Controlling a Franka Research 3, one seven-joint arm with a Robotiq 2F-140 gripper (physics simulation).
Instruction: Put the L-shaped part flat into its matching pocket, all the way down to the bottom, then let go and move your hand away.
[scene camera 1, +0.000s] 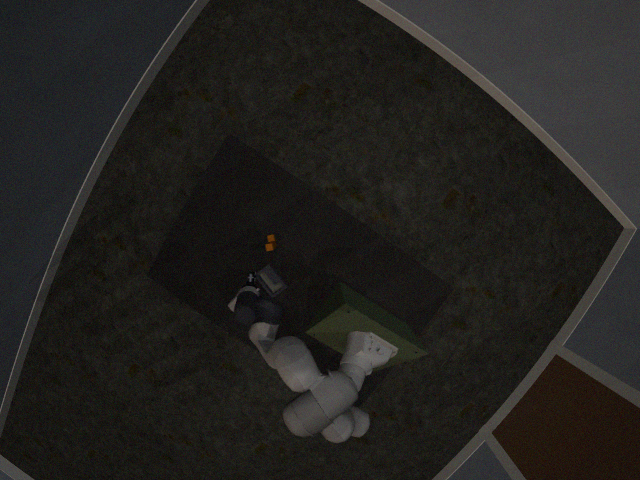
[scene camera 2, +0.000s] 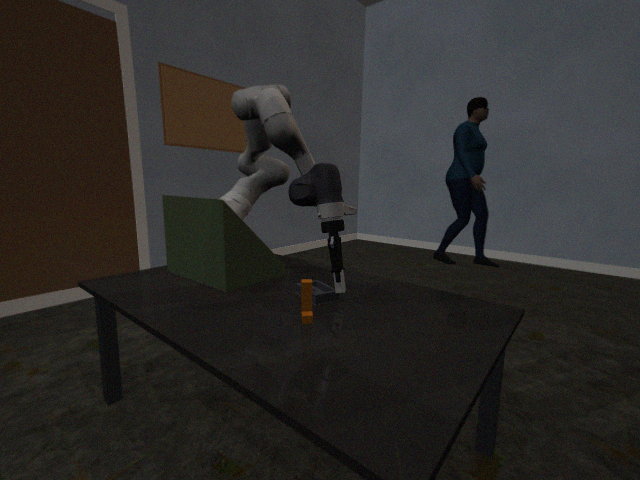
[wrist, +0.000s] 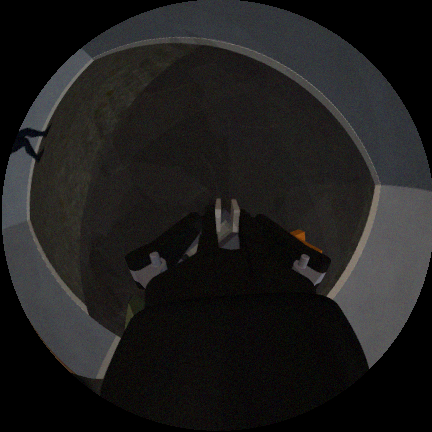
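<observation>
The orange L-shaped part (scene camera 1: 269, 246) (scene camera 2: 306, 297) (wrist: 298, 235) stands upright on its short foot on the dark table, partly behind a finger linkage in the wrist view. The grey pocket fixture (scene camera 1: 267, 268) (scene camera 2: 325, 298) (wrist: 230, 243) lies flat behind it, with a recess in its top; the arm and fingers hide much of it in the wrist view. My gripper (scene camera 1: 251, 277) (scene camera 2: 339, 290) (wrist: 225, 206) is low at one corner of the fixture, its two light fingertips close together with a narrow gap, shut on that grey corner. The orange part is apart from the fingers.
A green wedge-shaped base (scene camera 1: 330, 322) (scene camera 2: 196, 237) carries the arm on the table (scene camera 1: 217, 196) (scene camera 2: 372, 372) (wrist: 210, 110). The fixture lies between this base and the fingers. A person (scene camera 2: 467, 149) (wrist: 27, 140) is on the floor beyond the table.
</observation>
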